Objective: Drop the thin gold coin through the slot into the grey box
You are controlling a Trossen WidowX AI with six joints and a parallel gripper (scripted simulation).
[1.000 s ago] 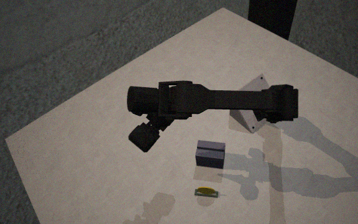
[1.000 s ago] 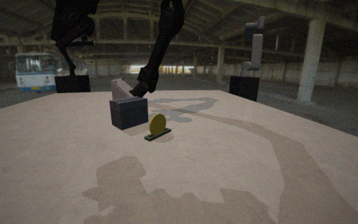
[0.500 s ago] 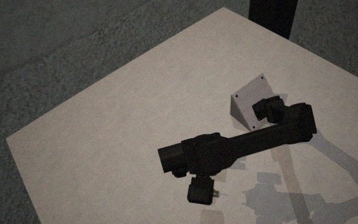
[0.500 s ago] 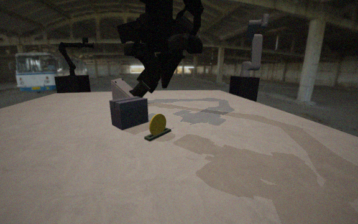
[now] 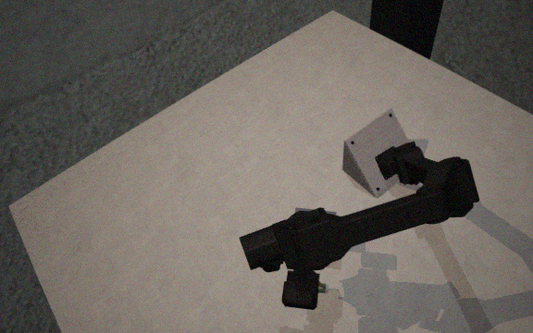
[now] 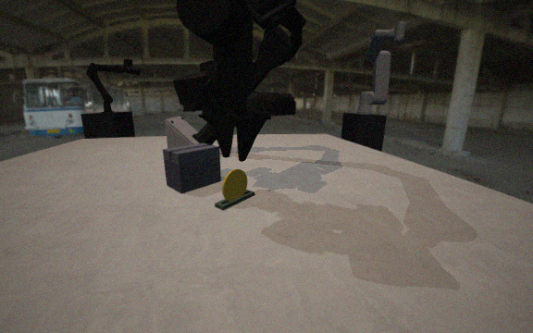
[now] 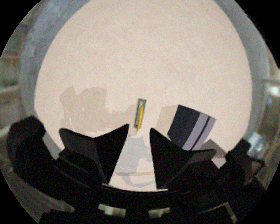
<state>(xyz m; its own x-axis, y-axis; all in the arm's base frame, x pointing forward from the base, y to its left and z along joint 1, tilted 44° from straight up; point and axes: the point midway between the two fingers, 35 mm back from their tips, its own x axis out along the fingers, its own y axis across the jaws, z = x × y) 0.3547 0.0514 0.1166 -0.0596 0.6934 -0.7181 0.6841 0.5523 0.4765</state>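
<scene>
Now: gripper tip 50 mm above the gold coin.
</scene>
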